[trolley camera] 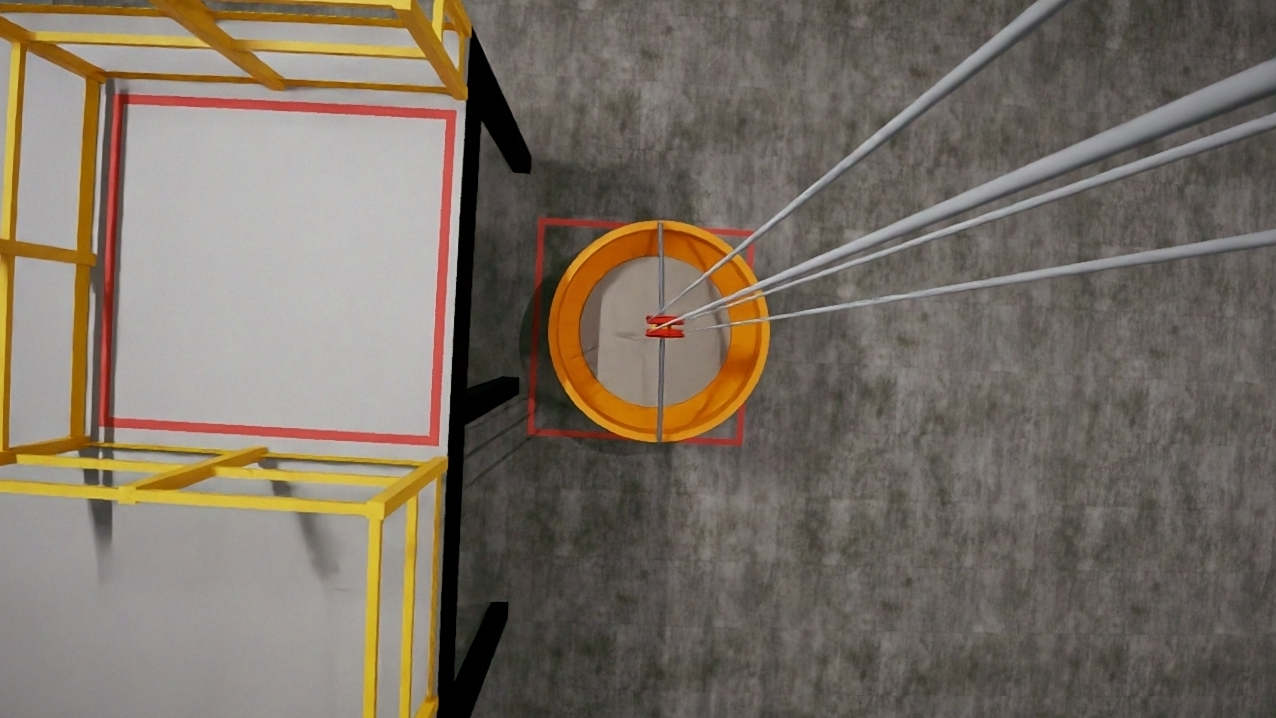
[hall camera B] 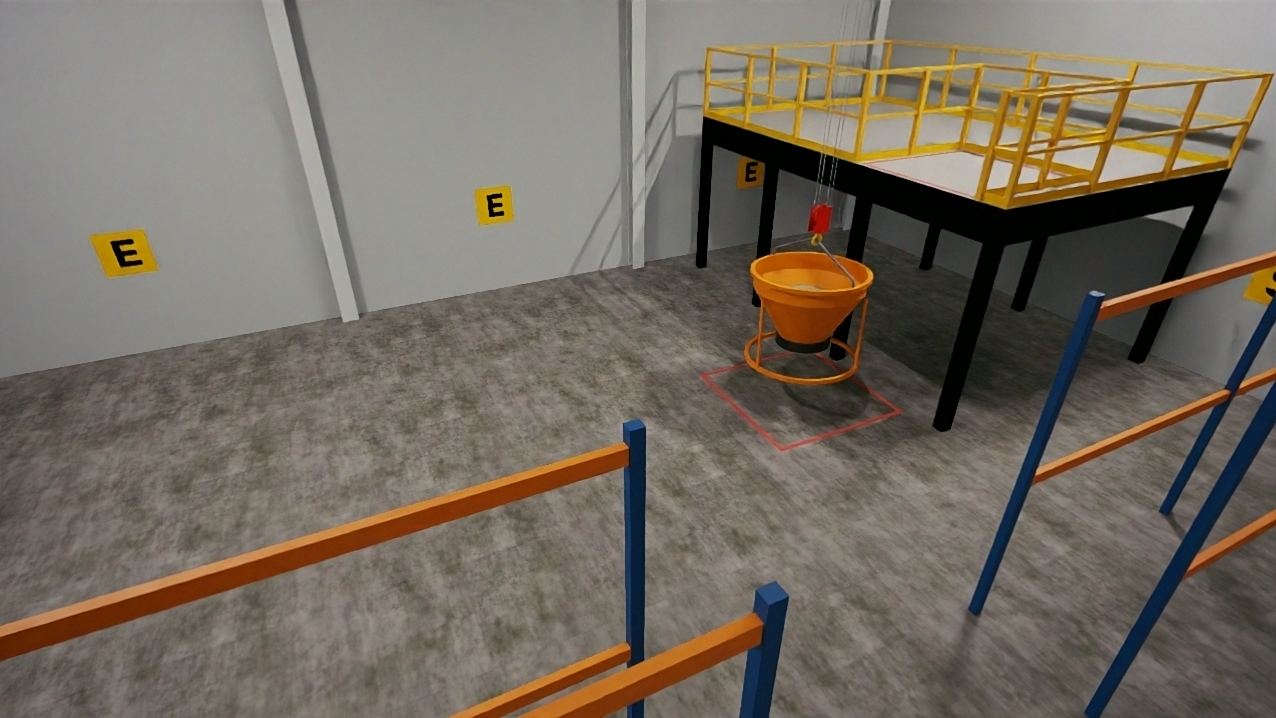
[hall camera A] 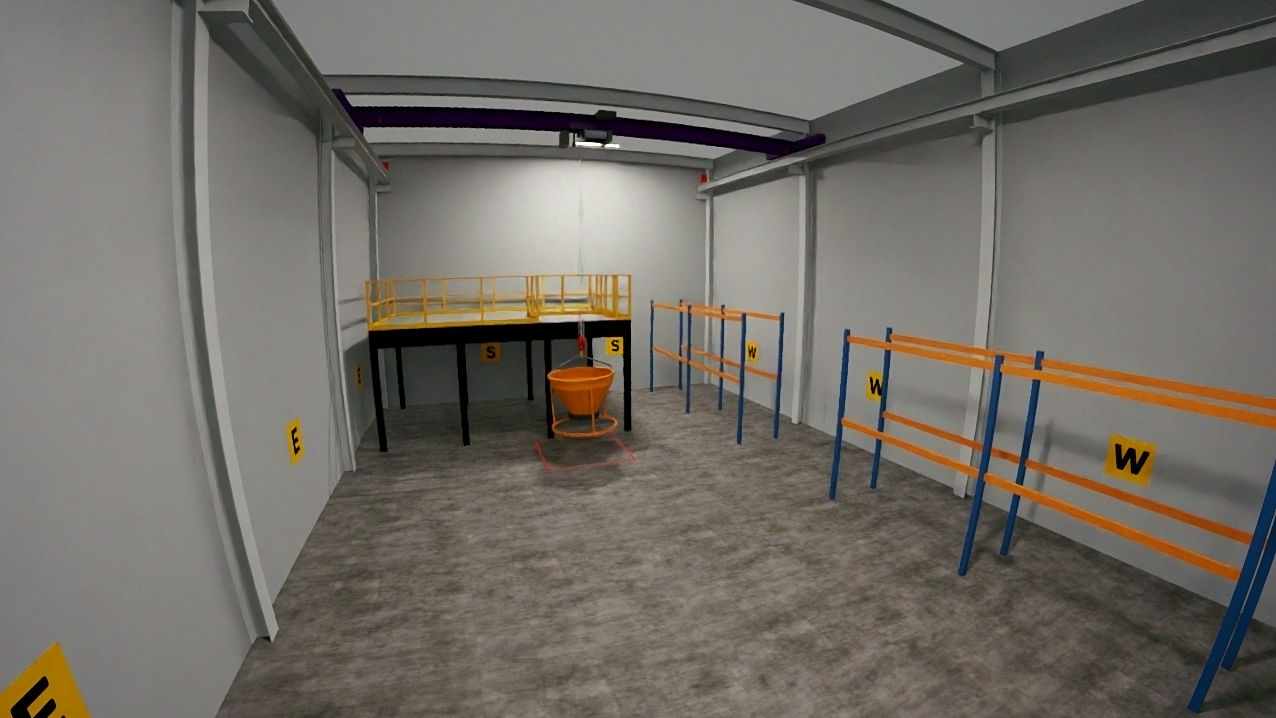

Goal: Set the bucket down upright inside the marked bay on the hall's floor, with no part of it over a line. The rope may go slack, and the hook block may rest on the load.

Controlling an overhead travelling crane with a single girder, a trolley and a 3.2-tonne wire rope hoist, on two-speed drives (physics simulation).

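Note:
The orange bucket [hall camera A: 580, 392] [hall camera B: 807, 308] [trolley camera: 569, 330] hangs upright from my hook [hall camera A: 581, 351] [hall camera B: 816, 239] [trolley camera: 664, 326] by its grey bail. The hook is below the red block, and the ropes look taut. The bucket's base ring is a little above the floor, with its shadow beneath. The red-lined bay [hall camera A: 590, 466] [hall camera B: 742, 412] [trolley camera: 536, 330] lies under it. In the trolley view the bucket's rim overlaps the bay's right line and reaches the top and bottom lines; the left line is clear of it. The base ring is hidden in that view.
A black-legged platform [hall camera A: 499, 333] [hall camera B: 999, 223] [trolley camera: 456, 357] with yellow railings stands close beside the bay, and its deck carries another red-lined square [trolley camera: 439, 276]. Blue and orange racks [hall camera A: 986, 446] [hall camera B: 634, 535] stand along the W wall.

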